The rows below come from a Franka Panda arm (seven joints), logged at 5 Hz.
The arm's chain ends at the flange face. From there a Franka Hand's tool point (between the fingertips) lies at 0.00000 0.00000 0.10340 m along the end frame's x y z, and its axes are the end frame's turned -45 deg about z.
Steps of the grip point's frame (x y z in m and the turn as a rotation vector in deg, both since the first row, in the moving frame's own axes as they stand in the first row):
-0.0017 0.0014 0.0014 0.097 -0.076 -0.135
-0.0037 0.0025 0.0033 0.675 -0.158 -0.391
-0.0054 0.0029 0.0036 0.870 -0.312 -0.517
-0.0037 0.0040 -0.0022 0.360 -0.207 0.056
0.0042 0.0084 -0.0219 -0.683 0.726 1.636
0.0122 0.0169 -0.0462 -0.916 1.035 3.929
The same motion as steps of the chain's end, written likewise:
0.0000 0.0022 0.0014 0.015 -0.122 -0.135
0.0002 0.0050 0.0033 0.366 -0.589 -0.391
-0.0003 0.0066 0.0036 0.395 -0.836 -0.517
0.0009 0.0056 -0.0022 0.108 -0.401 0.056
0.0071 0.0030 -0.0219 0.030 0.996 1.636
0.0181 0.0034 -0.0462 0.084 1.380 3.929

